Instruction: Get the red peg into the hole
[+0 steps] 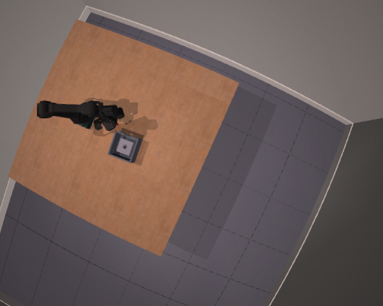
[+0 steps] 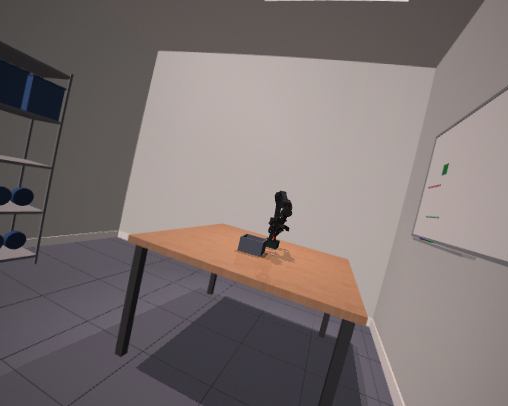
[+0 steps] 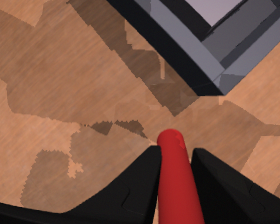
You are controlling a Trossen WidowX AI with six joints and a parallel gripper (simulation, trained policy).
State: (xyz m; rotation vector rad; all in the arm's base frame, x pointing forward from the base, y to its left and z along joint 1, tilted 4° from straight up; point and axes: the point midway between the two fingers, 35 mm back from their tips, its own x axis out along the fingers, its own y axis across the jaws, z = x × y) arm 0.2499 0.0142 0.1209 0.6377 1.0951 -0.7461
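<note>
The plate lies 130 mm to the right of my gripper tip, 80 mm below it and 60 mm ahead of it. From my gripper tip the other things lie so: grey box: 130 mm to the right, 100 mm below, 60 mm ahead; red peg: 10 mm to the left, 10 mm behind, 10 mm above.
</note>
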